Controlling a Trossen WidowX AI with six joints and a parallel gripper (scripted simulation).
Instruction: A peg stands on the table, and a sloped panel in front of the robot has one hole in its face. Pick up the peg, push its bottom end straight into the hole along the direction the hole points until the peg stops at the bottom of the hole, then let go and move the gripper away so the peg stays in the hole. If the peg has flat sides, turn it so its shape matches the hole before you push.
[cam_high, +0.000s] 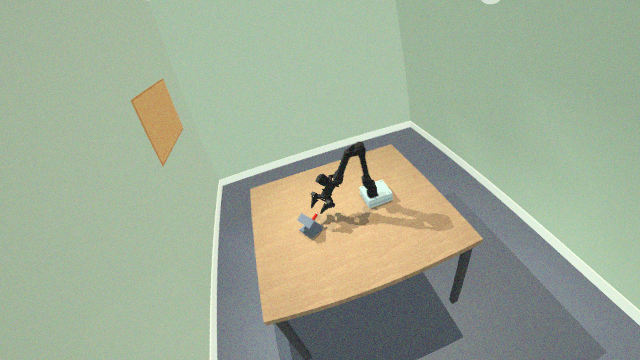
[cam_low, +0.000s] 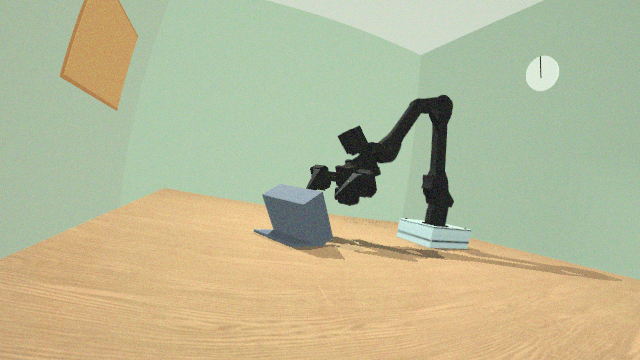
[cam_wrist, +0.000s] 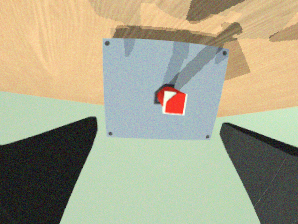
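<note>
My gripper tip is now 10 mm short of the red peg, 10 mm to the right of it and 20 mm above it. The rest, counted from my gripper tip: sloped panel 60 mm ahead, 40 mm to the left, 50 mm below.
</note>
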